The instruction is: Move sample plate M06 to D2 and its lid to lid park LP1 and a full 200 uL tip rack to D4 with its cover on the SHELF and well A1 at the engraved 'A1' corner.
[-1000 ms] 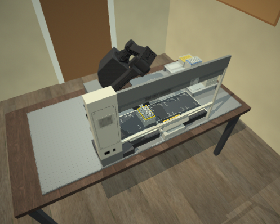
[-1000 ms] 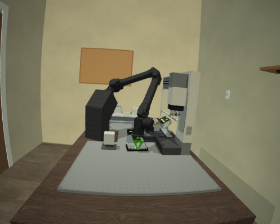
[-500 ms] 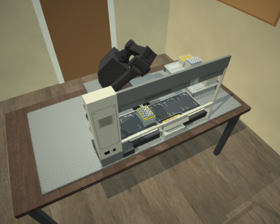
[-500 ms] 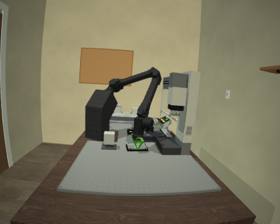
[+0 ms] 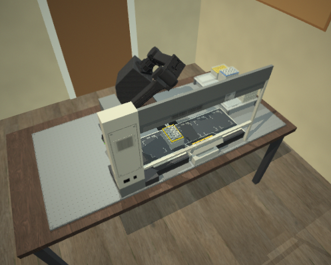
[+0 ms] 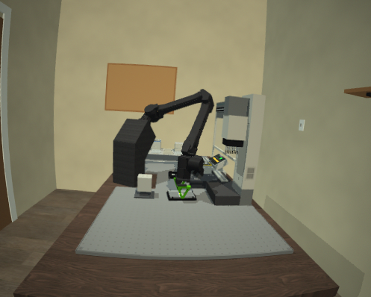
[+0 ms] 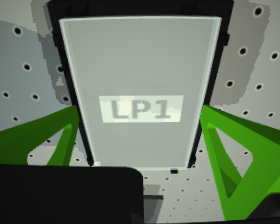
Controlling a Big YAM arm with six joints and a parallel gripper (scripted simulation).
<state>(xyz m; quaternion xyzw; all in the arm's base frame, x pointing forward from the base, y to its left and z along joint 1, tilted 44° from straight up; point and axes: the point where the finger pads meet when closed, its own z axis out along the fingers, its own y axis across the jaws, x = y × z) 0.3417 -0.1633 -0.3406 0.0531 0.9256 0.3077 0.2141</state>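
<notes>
Right now my hand is 1 cm above the LP1 label. Round my hand: white ready button box: 19 cm behind, 5 cm above, 4 cm to the left; then perforated board: 32 cm to the left, 2 cm below, 2 cm ahead; then dark lid park LP1: 1 cm below.
</notes>
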